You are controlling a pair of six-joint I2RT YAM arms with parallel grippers.
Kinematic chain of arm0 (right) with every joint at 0, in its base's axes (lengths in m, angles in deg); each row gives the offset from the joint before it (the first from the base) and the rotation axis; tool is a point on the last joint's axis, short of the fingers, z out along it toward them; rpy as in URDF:
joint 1: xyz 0 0 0.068 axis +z
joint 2: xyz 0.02 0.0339 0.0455 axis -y
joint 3: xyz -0.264 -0.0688 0 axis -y
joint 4: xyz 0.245 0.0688 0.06 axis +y
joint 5: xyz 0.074 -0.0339 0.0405 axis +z
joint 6: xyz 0.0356 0 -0.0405 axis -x
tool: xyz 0 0 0 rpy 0 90 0
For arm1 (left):
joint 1: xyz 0 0 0.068 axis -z
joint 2: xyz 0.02 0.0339 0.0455 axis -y
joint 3: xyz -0.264 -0.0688 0 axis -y
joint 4: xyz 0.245 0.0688 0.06 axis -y
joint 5: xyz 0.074 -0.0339 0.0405 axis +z
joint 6: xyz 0.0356 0 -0.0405 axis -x
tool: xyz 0 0 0 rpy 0 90 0
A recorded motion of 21 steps. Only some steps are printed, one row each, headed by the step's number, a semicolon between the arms.
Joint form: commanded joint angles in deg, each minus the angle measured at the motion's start. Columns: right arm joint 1, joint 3, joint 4, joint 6, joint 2, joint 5; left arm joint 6, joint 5, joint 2, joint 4, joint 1, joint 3.
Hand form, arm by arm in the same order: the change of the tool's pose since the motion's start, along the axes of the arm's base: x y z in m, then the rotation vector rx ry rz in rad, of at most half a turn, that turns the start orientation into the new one. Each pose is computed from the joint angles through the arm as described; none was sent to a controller.
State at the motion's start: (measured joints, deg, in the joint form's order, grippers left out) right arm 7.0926 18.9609 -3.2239 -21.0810 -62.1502 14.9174; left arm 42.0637 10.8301 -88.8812 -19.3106 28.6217 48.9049
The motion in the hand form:
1: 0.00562 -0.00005 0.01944 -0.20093 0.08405 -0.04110; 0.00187 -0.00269 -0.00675 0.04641 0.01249 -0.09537
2: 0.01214 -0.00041 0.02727 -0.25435 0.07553 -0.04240; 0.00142 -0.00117 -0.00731 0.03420 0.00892 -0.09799
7: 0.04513 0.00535 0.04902 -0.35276 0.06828 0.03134; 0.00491 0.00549 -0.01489 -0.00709 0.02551 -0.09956
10: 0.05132 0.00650 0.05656 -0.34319 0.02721 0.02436; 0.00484 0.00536 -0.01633 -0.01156 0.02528 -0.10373
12: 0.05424 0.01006 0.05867 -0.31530 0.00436 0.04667; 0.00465 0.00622 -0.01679 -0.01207 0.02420 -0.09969
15: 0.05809 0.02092 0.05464 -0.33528 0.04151 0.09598; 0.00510 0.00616 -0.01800 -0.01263 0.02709 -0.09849
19: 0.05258 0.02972 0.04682 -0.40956 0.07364 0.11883; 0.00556 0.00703 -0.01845 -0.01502 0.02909 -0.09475
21: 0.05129 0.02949 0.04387 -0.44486 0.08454 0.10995; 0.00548 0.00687 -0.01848 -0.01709 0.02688 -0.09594
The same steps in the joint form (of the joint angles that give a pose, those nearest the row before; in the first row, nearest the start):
1: 1.54 7.60 14.86 5.17 0.01 -10.23; -5.67 -0.95 -1.58 0.60 0.17 0.09
2: 1.55 10.09 16.48 7.34 -1.05 -12.44; -5.78 -1.64 -1.27 1.36 -0.13 -0.47
7: 1.91 20.00 20.17 13.95 -8.57 -13.73; -6.12 -4.79 -2.11 3.48 -1.94 -1.57
10: 1.93 21.29 18.65 13.80 -8.95 -13.60; -6.21 -5.11 -2.26 4.01 -1.95 -1.83
12: 2.37 21.63 17.27 13.52 -9.36 -11.86; -6.12 -5.06 -2.19 4.20 -2.08 -2.04
15: 4.64 23.18 19.08 14.14 -11.82 -12.26; -6.04 -5.13 -2.46 4.33 -2.11 -2.04
19: 7.36 22.51 20.66 15.41 -12.34 -16.19; -5.95 -5.27 -2.54 4.37 -2.32 -2.06
21: 7.66 22.17 21.03 15.97 -12.52 -18.19; -5.95 -5.34 -2.51 4.58 -2.29 -2.14

